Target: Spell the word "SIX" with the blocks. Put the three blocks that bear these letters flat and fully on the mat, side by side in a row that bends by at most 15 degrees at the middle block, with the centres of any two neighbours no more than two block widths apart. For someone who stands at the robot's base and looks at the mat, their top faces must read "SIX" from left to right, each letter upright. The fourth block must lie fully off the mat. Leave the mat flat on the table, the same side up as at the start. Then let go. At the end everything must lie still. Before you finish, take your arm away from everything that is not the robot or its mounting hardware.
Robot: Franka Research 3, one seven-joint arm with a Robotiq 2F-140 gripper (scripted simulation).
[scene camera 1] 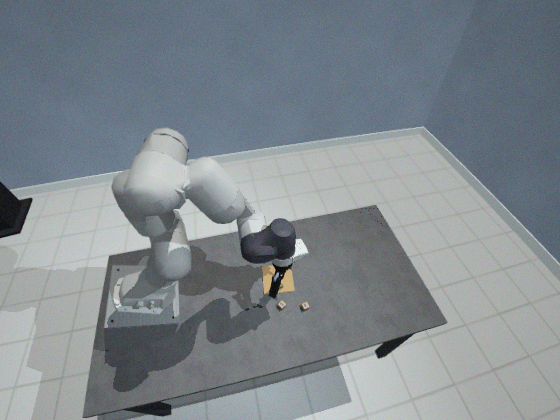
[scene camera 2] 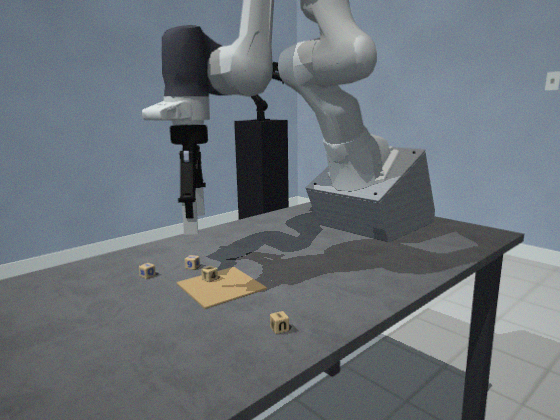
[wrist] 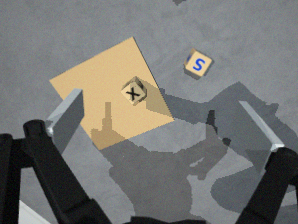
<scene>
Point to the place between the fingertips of the gripper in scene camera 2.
195, 223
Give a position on a tan mat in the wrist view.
109, 118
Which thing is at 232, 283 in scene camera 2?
A tan mat.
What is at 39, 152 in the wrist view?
The gripper.
</scene>
